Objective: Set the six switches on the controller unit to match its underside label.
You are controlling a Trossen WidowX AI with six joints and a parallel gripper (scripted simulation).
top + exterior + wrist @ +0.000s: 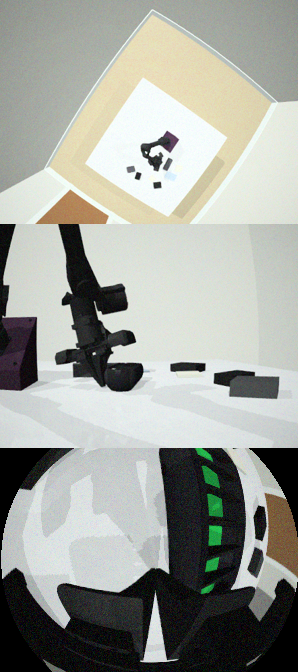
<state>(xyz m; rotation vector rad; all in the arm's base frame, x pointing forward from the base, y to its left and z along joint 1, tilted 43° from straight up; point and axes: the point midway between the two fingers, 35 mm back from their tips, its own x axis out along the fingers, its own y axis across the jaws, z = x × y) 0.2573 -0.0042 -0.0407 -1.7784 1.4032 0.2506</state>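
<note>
Now: the grey block 40 mm behind my gripper tip, 190 mm to the left of it and 10 mm above it. The rest, counted from my gripper tip: black block (310 mm ahead, 10 mm above); then cream plate (230 mm ahead, 160 mm to the left); then light blue piece (60 mm ahead, 320 mm to the left).
</note>
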